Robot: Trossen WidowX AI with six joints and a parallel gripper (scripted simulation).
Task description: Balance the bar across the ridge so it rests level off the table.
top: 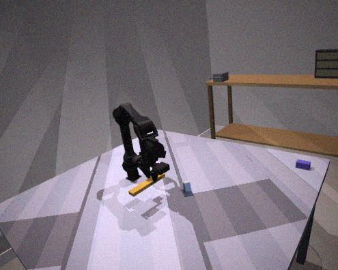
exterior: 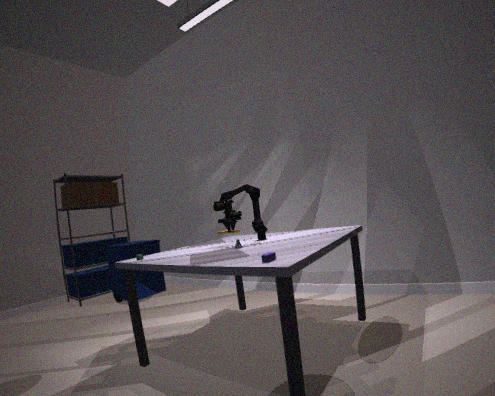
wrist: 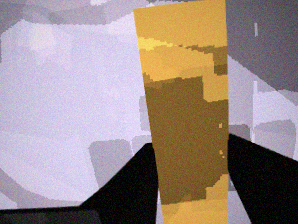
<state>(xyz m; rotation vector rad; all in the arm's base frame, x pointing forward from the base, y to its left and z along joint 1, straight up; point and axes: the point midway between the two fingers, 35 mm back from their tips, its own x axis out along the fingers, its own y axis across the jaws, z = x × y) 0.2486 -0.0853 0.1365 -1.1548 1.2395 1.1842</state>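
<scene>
Now: the yellow bar 3 cm to the right of my gripper tip. Also, from my gripper tip: purple block (49 cm ahead, 58 cm to the left, 9 cm below); green cube (49 cm ahead, 42 cm to the right, 9 cm below).
</scene>
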